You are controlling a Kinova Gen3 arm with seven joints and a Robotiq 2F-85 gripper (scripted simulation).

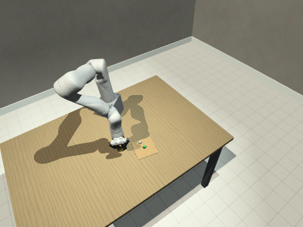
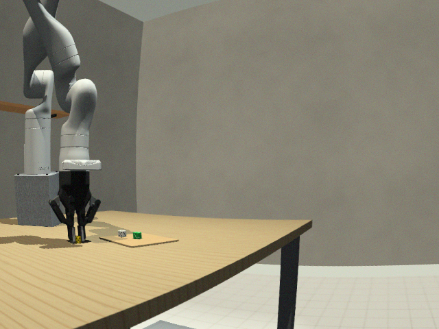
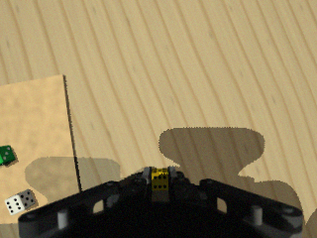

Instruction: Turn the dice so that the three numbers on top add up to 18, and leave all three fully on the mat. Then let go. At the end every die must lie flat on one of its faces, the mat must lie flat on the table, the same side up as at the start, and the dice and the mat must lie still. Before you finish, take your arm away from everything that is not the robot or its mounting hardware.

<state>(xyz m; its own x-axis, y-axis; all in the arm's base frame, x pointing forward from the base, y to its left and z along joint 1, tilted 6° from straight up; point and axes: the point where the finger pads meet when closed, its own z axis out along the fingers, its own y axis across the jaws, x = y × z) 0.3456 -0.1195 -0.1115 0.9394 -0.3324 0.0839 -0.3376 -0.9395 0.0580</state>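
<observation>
My gripper is now 14 cm to the right of the green die, 7 cm short of it and 1 cm above it. The rest, counted from my hand: yellow die: 1 cm below; then white die: 13 cm to the left, 3 cm ahead, 1 cm below; then tan mat: 14 cm to the left, 7 cm ahead, 2 cm below.
</observation>
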